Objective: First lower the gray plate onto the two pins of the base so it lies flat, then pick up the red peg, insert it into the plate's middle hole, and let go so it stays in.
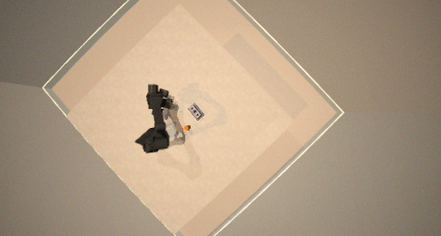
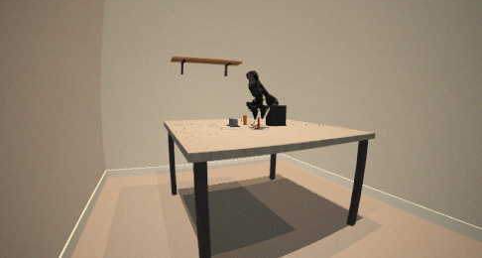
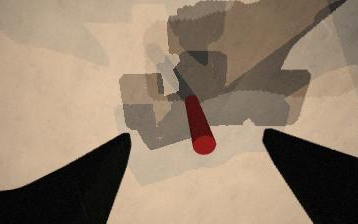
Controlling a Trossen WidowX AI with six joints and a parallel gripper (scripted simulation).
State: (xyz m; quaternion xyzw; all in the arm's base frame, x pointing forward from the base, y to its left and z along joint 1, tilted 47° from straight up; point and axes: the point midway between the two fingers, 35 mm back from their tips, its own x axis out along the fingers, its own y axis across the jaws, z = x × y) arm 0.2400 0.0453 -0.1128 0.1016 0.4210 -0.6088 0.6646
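My gripper tip is 30 mm above the red peg. Also, from my gripper tip: base (200 mm to the right, 110 mm ahead, 60 mm below); then gray plate (200 mm to the right, 110 mm ahead, 20 mm below); then small orange part (240 mm to the right, 30 mm below, 20 mm behind).
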